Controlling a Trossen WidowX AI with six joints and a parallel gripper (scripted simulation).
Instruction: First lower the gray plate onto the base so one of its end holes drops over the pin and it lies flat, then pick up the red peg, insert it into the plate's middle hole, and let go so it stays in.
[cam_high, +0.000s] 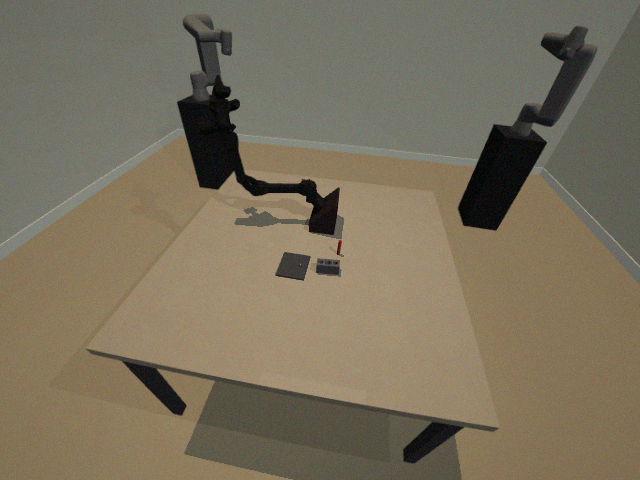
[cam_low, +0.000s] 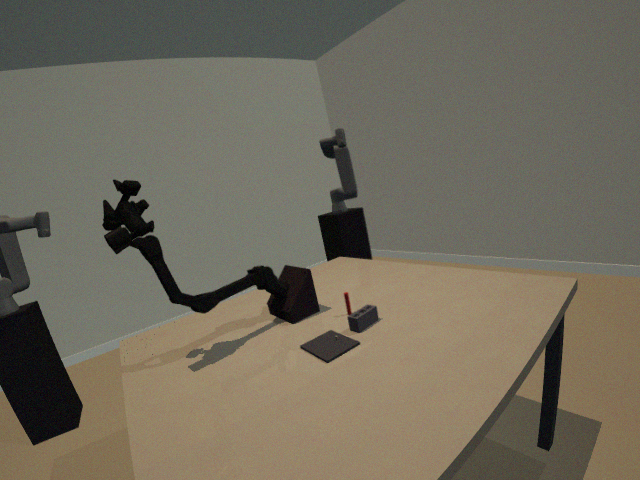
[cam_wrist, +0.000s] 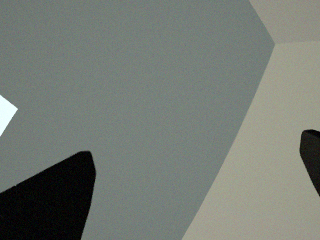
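Right now my gripper tip is 60 cm to the right of the gray plate, 57 cm above it and 42 cm short of it. Also, from my gripper tip: red peg: 63 cm to the left, 57 cm below, 30 cm ahead; dark square base: 60 cm below, 46 cm to the left, 43 cm ahead.
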